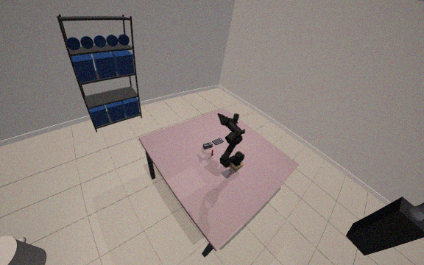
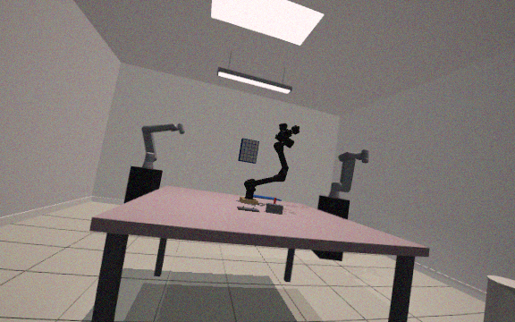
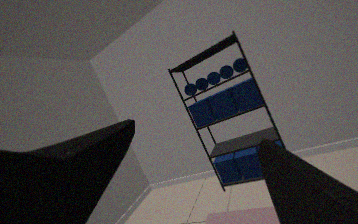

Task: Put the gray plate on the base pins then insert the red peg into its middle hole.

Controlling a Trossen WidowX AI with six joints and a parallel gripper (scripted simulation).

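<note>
Now: the gray plate 20 cm ahead of my gripper tip, 10 cm to the right of it and 54 cm below it. The rest, counted from my gripper tip: red peg 8 cm ahead, 8 cm to the right, 54 cm below.
</note>
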